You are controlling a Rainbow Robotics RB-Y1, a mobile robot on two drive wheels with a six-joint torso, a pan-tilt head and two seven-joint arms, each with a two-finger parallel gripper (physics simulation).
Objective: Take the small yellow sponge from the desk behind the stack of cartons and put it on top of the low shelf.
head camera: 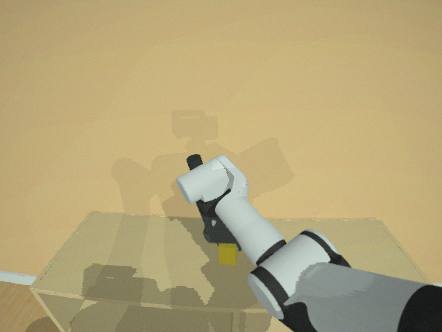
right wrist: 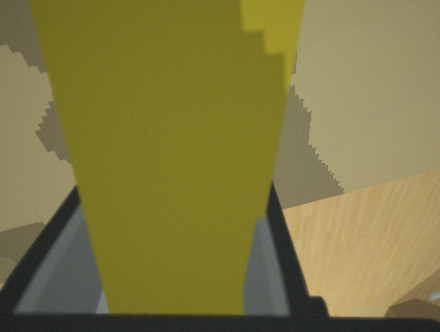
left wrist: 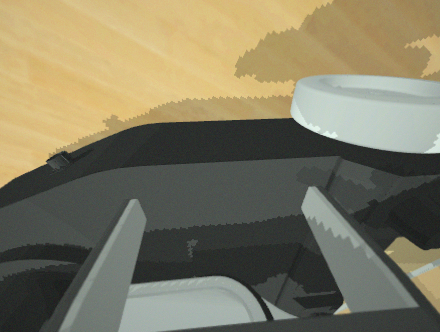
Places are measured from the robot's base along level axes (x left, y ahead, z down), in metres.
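Pixels of known places: left gripper, fingertip midpoint: [left wrist: 224, 203]; right gripper, fingertip midpoint: [head camera: 231, 248] [right wrist: 185, 167].
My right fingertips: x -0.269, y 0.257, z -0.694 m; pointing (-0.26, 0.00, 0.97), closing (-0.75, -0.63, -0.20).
Observation:
Behind a point stands the place of what it marks.
The small yellow sponge [head camera: 228, 254] @[x -0.244, y 0.226, z -0.713 m] [right wrist: 170, 150] @[x -0.282, y 0.284, z -0.731 m] is held between the fingers of my right gripper [head camera: 227, 246] @[x -0.269, y 0.257, z -0.694 m] [right wrist: 185, 167] @[x -0.269, y 0.257, z -0.694 m], which is shut on it. In the head camera view the sponge appears over the top of the low shelf [head camera: 130, 240] @[x -0.004, y 0.504, z -0.611 m] [right wrist: 380, 100] @[x -0.407, y 0.146, z -0.611 m]; the height between them cannot be told exactly. The shelf's top reaches to the wall, and its front edge shows at the bottom of the view. My left gripper [left wrist: 224, 203] @[x 0.254, y -0.218, z -0.256 m] is open, with the robot's own dark base behind its fingers. The desk and the stack of cartons do not show in these views.
The wall [head camera: 220, 75] @[x -0.352, y 0.500, z -1.138 m] rises behind the shelf. Wooden floor [head camera: 12, 305] @[x 0.741, y 0.913, z -0.001 m] [left wrist: 100, 60] @[x 0.313, y -0.383, z -0.001 m] [right wrist: 350, 240] @[x -0.439, y -1.261, z -0.001 m] shows beside the shelf and around the base. A white wheel [left wrist: 370, 115] of the robot shows in the left wrist view. Shadows of the robot fall over the shelf and wall.

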